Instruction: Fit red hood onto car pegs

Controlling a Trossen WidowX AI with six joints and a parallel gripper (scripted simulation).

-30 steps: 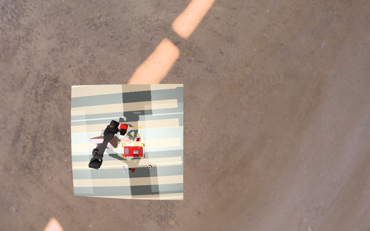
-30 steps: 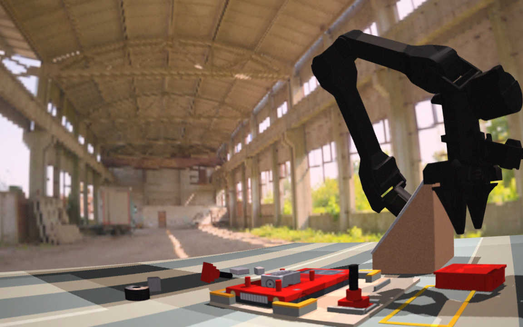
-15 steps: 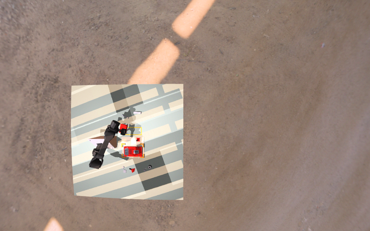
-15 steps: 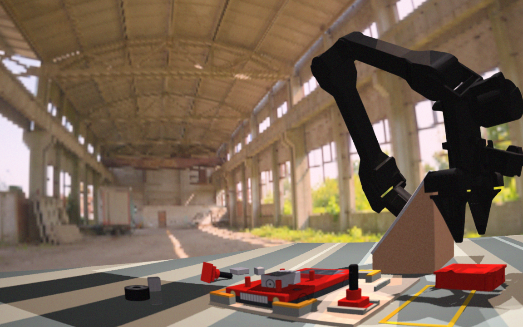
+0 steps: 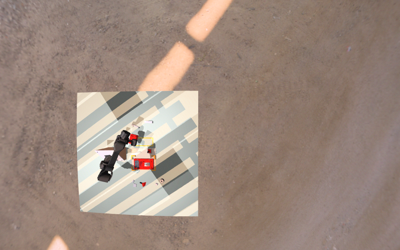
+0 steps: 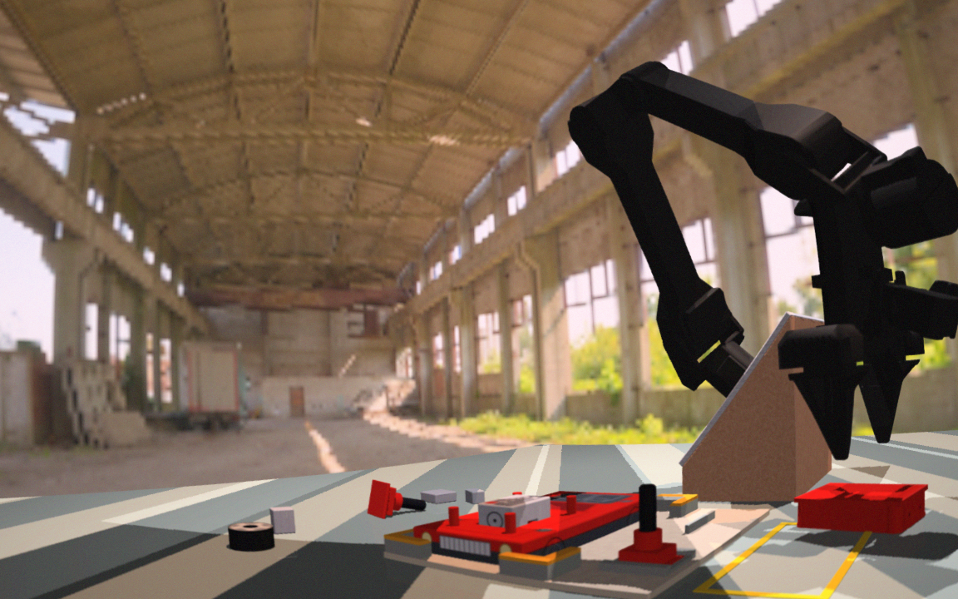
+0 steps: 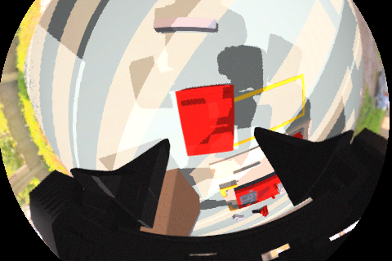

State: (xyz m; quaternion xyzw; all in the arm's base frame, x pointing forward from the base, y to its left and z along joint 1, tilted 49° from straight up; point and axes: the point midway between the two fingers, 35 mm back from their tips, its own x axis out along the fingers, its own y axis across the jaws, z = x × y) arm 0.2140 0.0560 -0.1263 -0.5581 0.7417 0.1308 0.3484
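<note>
Right now the red hood is 40 mm below my gripper tip. From my gripper tip the other things lie so: grey engine block 110 mm ahead, 260 mm to the right, 30 mm below; then black wheel 220 mm ahead, 460 mm to the right, 50 mm below.
</note>
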